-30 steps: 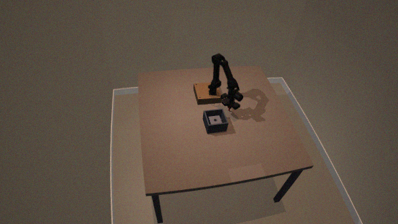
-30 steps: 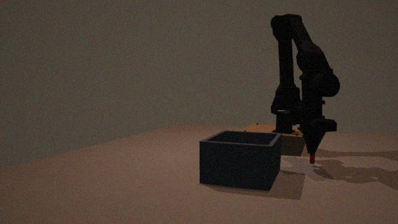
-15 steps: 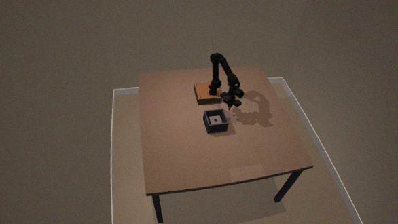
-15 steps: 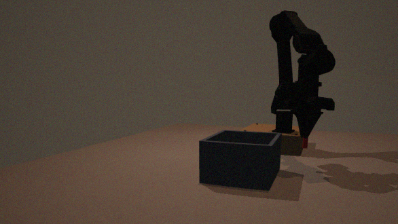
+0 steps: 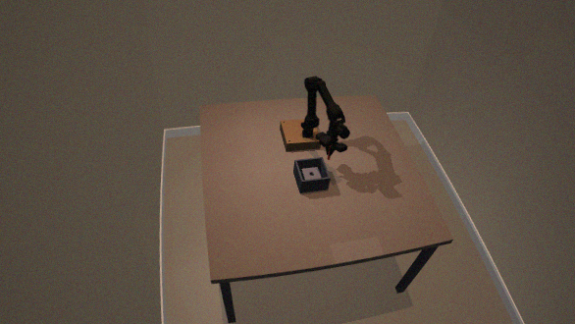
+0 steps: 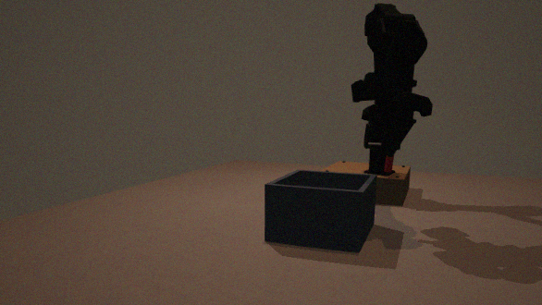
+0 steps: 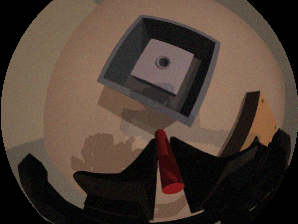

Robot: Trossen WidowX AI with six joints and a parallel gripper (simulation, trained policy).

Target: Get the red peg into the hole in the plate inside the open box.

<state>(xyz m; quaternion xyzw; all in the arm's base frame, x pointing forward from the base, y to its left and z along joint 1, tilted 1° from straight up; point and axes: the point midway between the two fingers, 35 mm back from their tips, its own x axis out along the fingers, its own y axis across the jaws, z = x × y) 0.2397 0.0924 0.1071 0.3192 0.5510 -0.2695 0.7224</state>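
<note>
Now: the dark blue box 70 mm ahead of my gripper tip, 90 mm to the right of it and 110 mm below it. From my gripper tip the other things lie so: red peg: 10 mm behind, 10 mm above.
</note>
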